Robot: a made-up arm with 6 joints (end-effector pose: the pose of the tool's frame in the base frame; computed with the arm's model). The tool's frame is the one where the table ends. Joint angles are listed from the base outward.
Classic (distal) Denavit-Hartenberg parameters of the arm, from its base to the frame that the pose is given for. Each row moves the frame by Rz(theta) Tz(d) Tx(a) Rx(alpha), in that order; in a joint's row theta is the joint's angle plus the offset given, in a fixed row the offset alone. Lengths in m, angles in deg.
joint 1: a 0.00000; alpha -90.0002; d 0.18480; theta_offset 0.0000
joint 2: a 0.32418; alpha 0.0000; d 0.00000; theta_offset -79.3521
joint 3: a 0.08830; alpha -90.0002; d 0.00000; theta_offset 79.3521
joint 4: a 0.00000; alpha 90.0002; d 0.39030; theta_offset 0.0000
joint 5: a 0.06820; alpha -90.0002; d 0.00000; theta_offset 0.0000
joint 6: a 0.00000; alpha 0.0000; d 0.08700; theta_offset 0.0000
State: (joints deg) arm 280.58 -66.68 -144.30 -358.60 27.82 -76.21
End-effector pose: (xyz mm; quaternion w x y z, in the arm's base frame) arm -114.0 607.8 738.2 0.9748 -0.0274 0.0068 0.2214
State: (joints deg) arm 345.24 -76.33 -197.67 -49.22 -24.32 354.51
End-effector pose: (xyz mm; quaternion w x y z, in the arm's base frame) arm -682.4 256.5 135.6 0.4184 -0.7973 -0.1740 0.3987
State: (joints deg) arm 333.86 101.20 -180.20 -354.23 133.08 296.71
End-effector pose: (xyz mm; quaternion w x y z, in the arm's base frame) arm 606.8 -285.5 -29.4 0.3538 -0.8388 -0.2965 0.2886
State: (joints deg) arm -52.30 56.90 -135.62 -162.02 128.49 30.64
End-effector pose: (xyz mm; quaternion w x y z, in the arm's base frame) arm 413.0 -590.1 422.1 0.9305 -0.0476 -0.2680 -0.2450
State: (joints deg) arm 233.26 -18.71 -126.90 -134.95 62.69 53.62
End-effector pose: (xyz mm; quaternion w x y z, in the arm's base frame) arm -105.1 -86.4 979.0 0.8705 -0.2267 -0.2864 -0.3298
